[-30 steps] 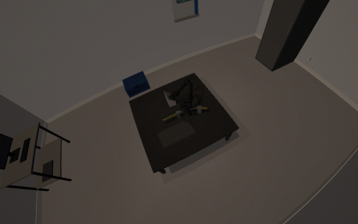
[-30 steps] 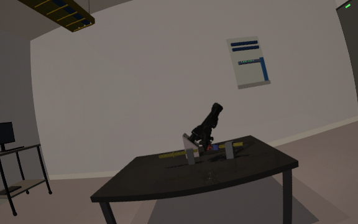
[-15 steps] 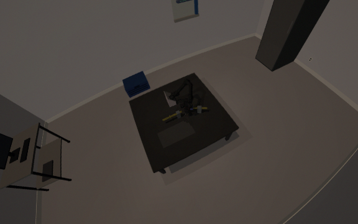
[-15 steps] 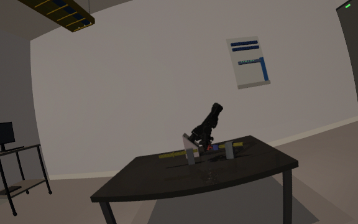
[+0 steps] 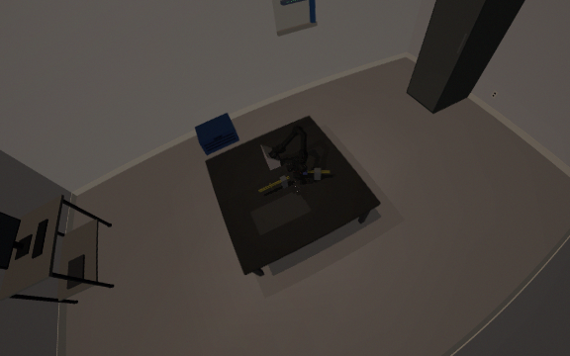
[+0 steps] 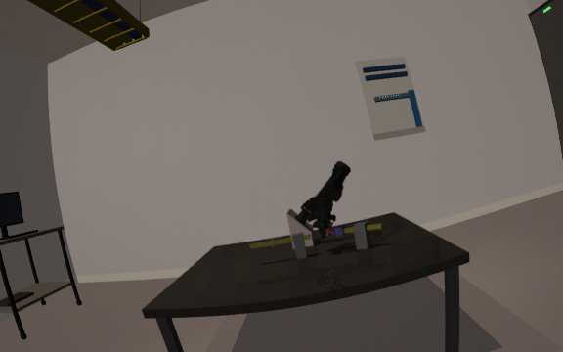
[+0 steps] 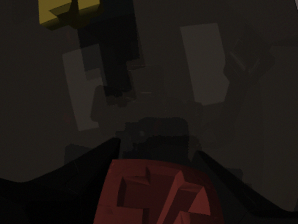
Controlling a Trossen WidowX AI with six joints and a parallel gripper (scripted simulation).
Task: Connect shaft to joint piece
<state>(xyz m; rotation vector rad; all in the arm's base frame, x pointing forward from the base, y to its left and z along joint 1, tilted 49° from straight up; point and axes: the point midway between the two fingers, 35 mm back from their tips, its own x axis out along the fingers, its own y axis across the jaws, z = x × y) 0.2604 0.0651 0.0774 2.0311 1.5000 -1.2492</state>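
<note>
Right now the red square joint piece is 30 mm above my gripper tip, 20 mm to the left of it and 10 mm ahead of it.
</note>
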